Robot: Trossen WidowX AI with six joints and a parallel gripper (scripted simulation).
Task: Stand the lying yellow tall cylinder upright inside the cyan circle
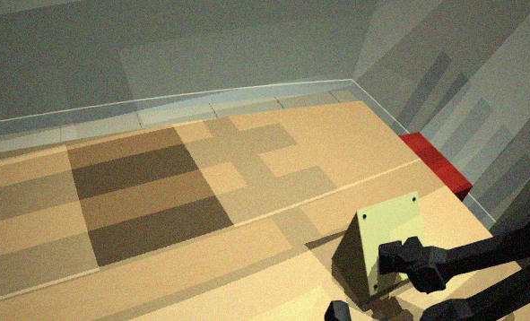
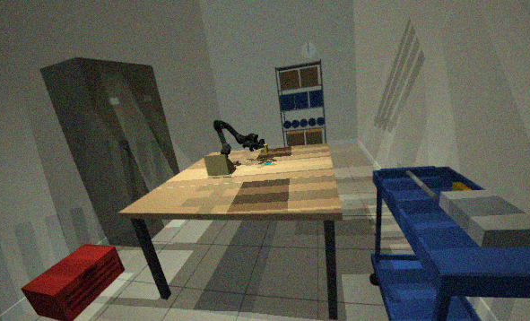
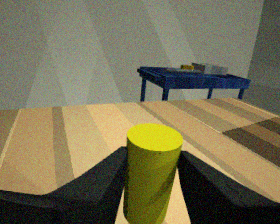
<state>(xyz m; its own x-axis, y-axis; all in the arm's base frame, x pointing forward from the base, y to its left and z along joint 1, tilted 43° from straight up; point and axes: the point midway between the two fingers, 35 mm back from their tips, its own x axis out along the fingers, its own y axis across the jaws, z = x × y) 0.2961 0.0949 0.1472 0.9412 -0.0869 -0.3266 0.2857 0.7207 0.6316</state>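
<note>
My gripper tip is now 150 mm above the cyan circle. From my gripper tip the other things lie so: yellow cylinder (20 mm below).
</note>
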